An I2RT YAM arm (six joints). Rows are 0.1 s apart.
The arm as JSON. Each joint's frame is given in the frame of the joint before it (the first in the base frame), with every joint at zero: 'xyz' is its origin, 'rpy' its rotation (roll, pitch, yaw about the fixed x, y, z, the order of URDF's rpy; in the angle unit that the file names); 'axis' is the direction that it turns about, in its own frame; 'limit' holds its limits. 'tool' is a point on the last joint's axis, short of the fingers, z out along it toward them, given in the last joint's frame.
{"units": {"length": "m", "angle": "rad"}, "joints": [
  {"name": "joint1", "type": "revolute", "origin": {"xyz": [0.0, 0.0, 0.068], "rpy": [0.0, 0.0, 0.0]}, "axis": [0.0, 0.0, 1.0], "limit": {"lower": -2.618, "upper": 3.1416}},
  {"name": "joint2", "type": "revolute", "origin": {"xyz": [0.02, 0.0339, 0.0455], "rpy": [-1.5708, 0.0, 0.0]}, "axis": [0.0, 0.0, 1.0], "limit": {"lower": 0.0, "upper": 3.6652}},
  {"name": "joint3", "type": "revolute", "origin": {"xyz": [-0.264, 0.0, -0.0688], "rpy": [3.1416, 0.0, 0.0]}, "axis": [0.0, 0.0, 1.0], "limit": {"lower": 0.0, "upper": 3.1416}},
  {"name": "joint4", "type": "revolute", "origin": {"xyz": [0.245, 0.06, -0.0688], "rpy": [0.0, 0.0, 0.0]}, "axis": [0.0, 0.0, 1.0], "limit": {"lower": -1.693, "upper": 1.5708}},
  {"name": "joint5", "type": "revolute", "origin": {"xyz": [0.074, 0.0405, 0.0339], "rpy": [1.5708, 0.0, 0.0]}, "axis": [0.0, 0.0, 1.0], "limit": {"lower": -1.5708, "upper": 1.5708}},
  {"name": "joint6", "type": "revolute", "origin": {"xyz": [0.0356, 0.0, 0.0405], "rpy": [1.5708, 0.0, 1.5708]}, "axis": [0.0, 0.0, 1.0], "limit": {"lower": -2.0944, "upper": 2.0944}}
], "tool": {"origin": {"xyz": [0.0, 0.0, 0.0], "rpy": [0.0, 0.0, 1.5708]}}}
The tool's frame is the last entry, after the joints.
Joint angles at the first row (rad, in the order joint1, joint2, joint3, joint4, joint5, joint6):
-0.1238 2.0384 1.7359 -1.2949 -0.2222 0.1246
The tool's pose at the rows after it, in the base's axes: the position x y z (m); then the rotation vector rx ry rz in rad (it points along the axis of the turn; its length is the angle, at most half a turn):
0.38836 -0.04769 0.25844 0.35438 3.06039 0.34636
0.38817 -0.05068 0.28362 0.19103 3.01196 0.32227
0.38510 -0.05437 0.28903 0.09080 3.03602 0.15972
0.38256 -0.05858 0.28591 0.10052 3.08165 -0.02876
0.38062 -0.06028 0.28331 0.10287 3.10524 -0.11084
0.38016 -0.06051 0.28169 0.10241 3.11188 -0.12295
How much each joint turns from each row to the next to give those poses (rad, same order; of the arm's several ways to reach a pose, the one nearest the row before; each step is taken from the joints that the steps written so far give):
-0.0187 -0.0145 0.1122 -0.0641 -0.0027 -0.0325
-0.0072 -0.0126 0.0808 -0.0401 0.0042 -0.1053
-0.0012 -0.0057 0.0160 -0.0240 0.1045 -0.0728
0.0000 0.0027 -0.0068 -0.0176 0.1278 0.0000
0.0000 0.0000 -0.0103 -0.0087 0.0554 0.0000
0.0000 0.0000 -0.0065 0.0004 0.0083 -0.0004

